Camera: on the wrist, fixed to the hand. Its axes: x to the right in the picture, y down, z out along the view.
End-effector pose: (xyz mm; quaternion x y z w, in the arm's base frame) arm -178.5 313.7 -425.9 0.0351 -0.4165 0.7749 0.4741
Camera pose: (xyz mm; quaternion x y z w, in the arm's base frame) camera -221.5 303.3 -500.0 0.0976 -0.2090 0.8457 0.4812
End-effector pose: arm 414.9 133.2 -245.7 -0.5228 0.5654 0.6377 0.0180
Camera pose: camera 390.4 94.4 -172.6 -0.5436 0.6890 0.4678 0.1044
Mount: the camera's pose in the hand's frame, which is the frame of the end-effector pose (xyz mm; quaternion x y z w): -17.1 80.4 -26.5 0.2197 0.0554 -0.0053 0.9740
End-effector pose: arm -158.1 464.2 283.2 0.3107 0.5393 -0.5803 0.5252
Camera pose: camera -83.2 504.9 269.0 0.4473 0.4285 -0.6693 0.4103
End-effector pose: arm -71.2 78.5 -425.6 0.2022 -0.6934 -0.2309 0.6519
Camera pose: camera -41.9 152.2 -391.4 0.3566 -0.6889 -0.0648 0.6277
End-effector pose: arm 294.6 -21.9 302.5 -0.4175 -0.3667 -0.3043 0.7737
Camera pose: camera 356.0 -4.6 244.3 -0.2179 -0.3834 -0.2431 0.8640
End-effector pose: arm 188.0 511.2 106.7 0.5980 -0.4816 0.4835 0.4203
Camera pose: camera 103.2 525.1 97.6 0.6506 -0.3364 0.6076 0.3072
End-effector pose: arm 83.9 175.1 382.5 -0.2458 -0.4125 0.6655 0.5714
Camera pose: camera 64.1 165.2 299.0 -0.1486 -0.2252 0.7222 0.6369
